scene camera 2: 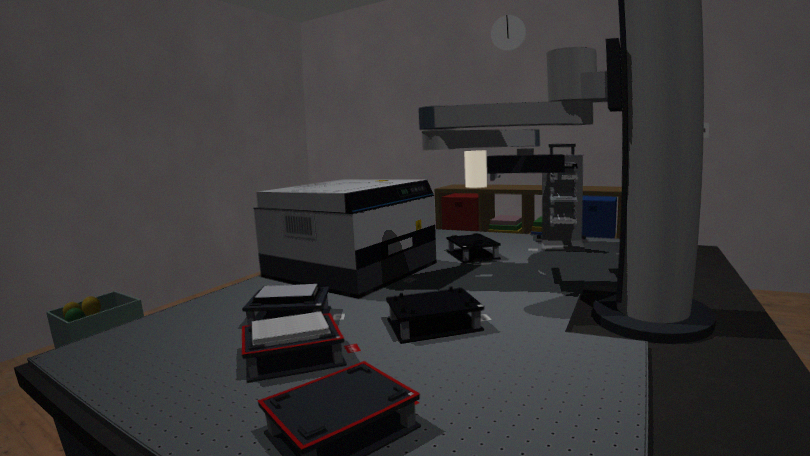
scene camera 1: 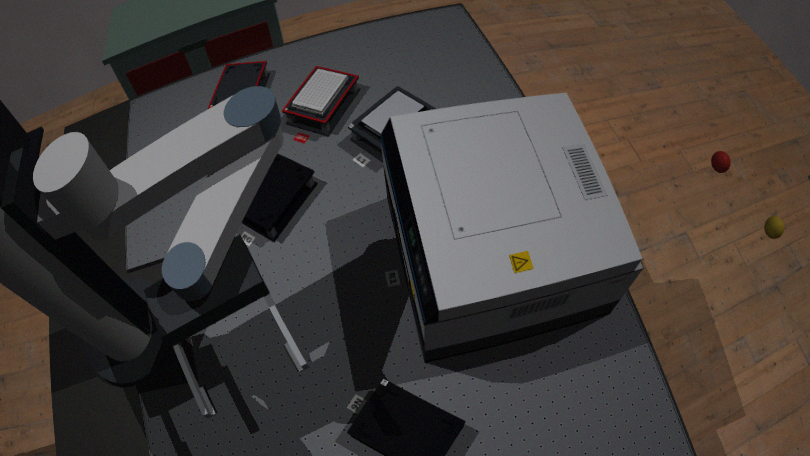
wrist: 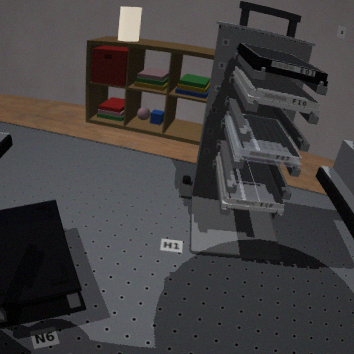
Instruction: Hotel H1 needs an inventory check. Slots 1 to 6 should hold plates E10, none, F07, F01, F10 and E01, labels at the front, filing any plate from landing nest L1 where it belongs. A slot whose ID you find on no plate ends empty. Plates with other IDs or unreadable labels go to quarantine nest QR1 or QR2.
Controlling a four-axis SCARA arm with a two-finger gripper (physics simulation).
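Seen in the pictures: gripper, fingertip midpoint: (scene camera 1: 255,392) (wrist: 166,135); arm's base, link origin: (scene camera 2: 652,318) (scene camera 1: 129,332).
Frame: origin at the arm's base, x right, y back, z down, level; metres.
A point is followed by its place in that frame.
My gripper (scene camera 1: 255,390) @(x 0.281, y -0.345, z -0.279 m) (scene camera 2: 533,169) @(x 0.281, y -0.345, z -0.279 m) (wrist: 166,135) @(x 0.281, y -0.345, z -0.279 m) is open and empty, spread wide in front of hotel H1 (scene camera 2: 579,192) @(x 0.622, y -0.234, z -0.189 m) (wrist: 212,125) @(x 0.600, y -0.348, z -0.158 m). In the wrist view the hotel holds a black plate labelled E01 (wrist: 285,62) @(x 0.485, y -0.277, z -0.294 m) at the top, a clear plate F10 (wrist: 285,97) @(x 0.487, y -0.268, z -0.256 m) below it, then after a gap plate F07 (wrist: 265,150) @(x 0.490, y -0.274, z -0.187 m), and after another gap a lowest plate (wrist: 250,202) @(x 0.486, y -0.273, z -0.113 m) whose label seems to read E10. A light-topped plate (scene camera 1: 392,112) @(x -0.299, y -0.705, z -0.077 m) (scene camera 2: 287,291) @(x -0.301, y -0.699, z -0.077 m) sits on a black nest, its ID unreadable here. A white plate (scene camera 1: 320,90) @(x -0.428, y -0.569, z -0.077 m) (scene camera 2: 290,326) @(x -0.440, y -0.560, z -0.077 m) sits on one red-rimmed nest; the other red-rimmed nest (scene camera 1: 243,79) @(x -0.573, y -0.386, z -0.063 m) (scene camera 2: 340,402) @(x -0.569, y -0.360, z -0.063 m) is empty.
A large white instrument (scene camera 1: 487,186) @(x 0.060, y -0.763, z -0.263 m) (scene camera 2: 306,226) @(x -0.115, y -0.797, z -0.178 m) stands beside the nests. Black nest N6 (scene camera 1: 405,422) @(x 0.338, y -0.534, z -0.063 m) (scene camera 2: 473,242) @(x 0.315, y -0.516, z -0.063 m) (wrist: 35,250) @(x 0.351, y -0.509, z -0.063 m) is empty and lies left of the hotel in the wrist view. Another empty black nest (scene camera 1: 280,192) @(x -0.185, y -0.430, z -0.062 m) (scene camera 2: 435,303) @(x -0.211, y -0.401, z -0.063 m) stands near the arm column (scene camera 2: 663,169) @(x -0.075, y -0.002, z -0.310 m).
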